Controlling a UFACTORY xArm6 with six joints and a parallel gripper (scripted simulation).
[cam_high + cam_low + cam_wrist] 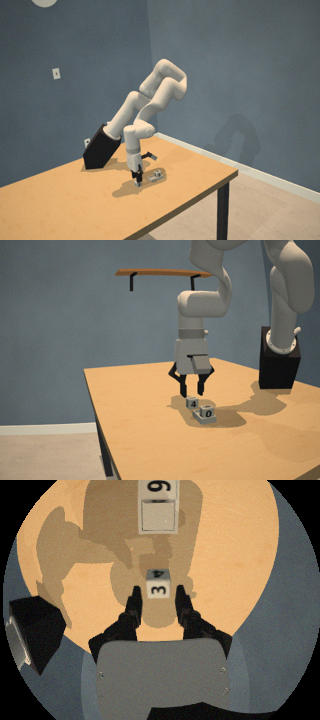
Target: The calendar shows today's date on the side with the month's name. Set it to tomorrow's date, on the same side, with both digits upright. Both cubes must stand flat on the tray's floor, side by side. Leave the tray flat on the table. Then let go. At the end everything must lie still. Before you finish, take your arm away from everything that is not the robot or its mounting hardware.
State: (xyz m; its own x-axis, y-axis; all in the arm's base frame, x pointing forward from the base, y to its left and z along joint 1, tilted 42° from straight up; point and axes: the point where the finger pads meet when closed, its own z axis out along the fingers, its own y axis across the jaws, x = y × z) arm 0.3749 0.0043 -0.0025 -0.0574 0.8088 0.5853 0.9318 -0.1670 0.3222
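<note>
Right now my hand is 130 mm to the right of the digit cube, 30 mm above it and 10 mm past it. Round my hand: grey tray 110 mm to the left, 50 mm below, 10 mm behind.
</note>
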